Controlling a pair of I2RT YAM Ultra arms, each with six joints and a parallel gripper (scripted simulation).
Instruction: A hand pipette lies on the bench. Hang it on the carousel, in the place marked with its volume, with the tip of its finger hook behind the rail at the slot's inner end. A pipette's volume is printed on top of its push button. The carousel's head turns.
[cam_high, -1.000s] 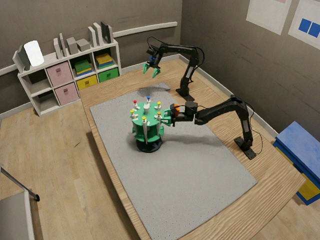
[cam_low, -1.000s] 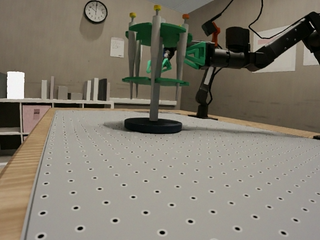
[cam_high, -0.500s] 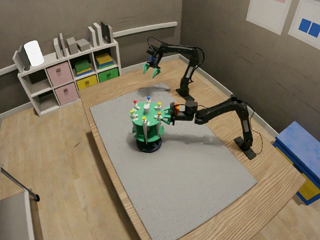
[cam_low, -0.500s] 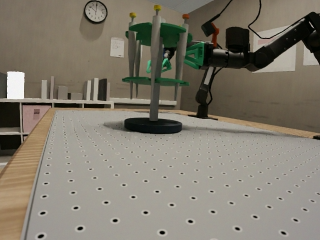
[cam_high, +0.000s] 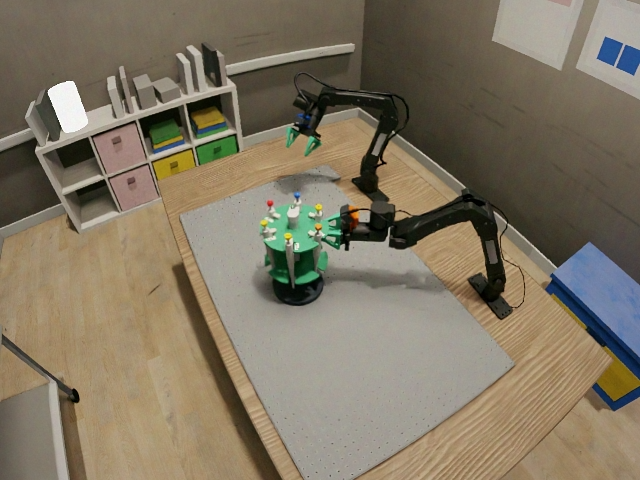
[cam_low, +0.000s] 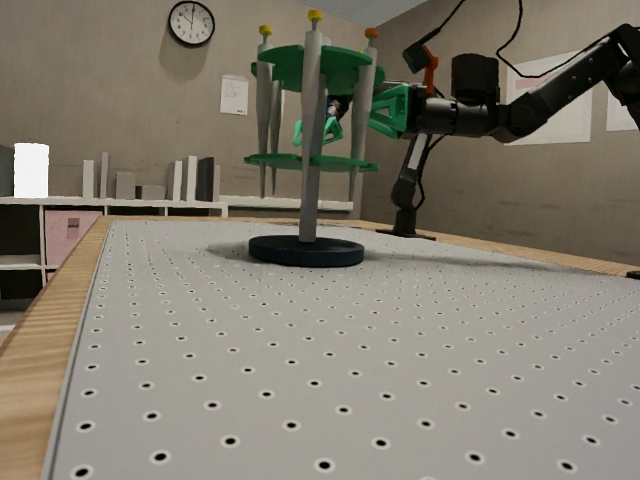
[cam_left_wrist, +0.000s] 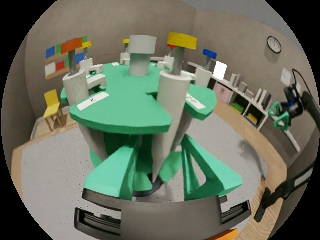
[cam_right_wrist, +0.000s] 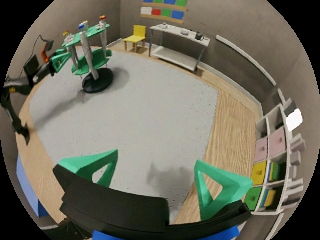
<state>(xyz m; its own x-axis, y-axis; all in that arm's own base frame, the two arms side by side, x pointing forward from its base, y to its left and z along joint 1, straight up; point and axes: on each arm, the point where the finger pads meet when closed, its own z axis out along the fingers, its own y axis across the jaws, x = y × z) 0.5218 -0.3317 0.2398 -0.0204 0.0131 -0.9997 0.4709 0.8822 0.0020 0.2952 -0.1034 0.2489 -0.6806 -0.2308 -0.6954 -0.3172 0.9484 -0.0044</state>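
Right now my left hand is 2 cm above the hand pipette, 1 cm to the left of it and 1 cm short of it.
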